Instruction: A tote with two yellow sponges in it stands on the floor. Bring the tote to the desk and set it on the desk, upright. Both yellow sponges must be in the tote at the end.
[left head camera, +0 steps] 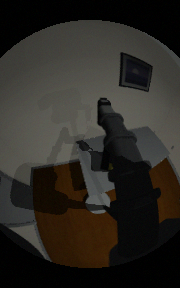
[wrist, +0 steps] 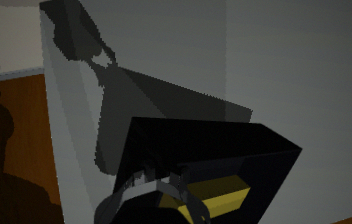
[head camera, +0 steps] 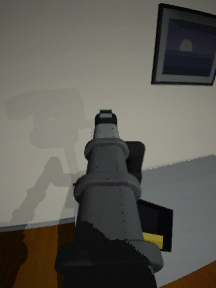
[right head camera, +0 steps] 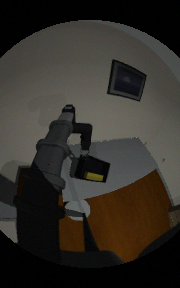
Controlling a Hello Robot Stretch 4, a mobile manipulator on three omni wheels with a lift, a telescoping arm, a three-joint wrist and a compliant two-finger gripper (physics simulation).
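Places are measured from the robot's base along level axes (x ahead, y left, z up), in centimetres.
Pixels of known places: gripper, fingertip midpoint: (wrist: pixel 157 169) (right head camera: pixel 84 158); robot's base at its link origin: (left head camera: pixel 97 201) (right head camera: pixel 77 208).
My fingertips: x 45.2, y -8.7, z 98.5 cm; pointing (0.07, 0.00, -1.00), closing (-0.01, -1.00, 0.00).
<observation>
For each thing: its middle in the pictures, then the offset to it from my fingertips. "*": a spot on its surface instead. Level surfaces: height alone.
- black tote at the middle of its body: (wrist: pixel 210 186) (head camera: pixel 144 224) (right head camera: pixel 93 169) (left head camera: pixel 116 160) dx -4.3, dy -8.9, dz -11.0 cm
- grey desk at its surface level: dz -29.3 cm
- yellow sponge at a spot on its surface: (wrist: pixel 217 200) (right head camera: pixel 95 174) * dx -8.1, dy -11.4, dz -15.6 cm
- Brown floor at its surface level: dz -101.3 cm
The black tote (head camera: pixel 156 217) (right head camera: pixel 100 164) (wrist: pixel 200 137) hangs from my gripper (right head camera: pixel 85 154) (wrist: pixel 157 169), which is shut on the tote's near wall. In the wrist view the tote is over the grey desk (head camera: pixel 195 200) (left head camera: pixel 150 140) (right head camera: pixel 125 155) (wrist: pixel 295 65), and its shadow falls on the desk top, apart from it. A yellow sponge (head camera: pixel 154 240) (right head camera: pixel 94 176) (wrist: pixel 217 200) lies inside the tote. More yellow shows behind the fingers in the wrist view; I cannot tell whether it is the second sponge. The arm hides part of the tote in the head view.
The wall with a framed picture (head camera: pixel 185 50) (left head camera: pixel 136 71) (right head camera: pixel 127 80) stands behind the desk. A pale round disc (left head camera: pixel 97 203) (right head camera: pixel 77 210) is low in front of the desk. Brown floor (left head camera: pixel 70 230) (right head camera: pixel 130 215) (wrist: pixel 30 140) shows beside and in front of the desk.
</observation>
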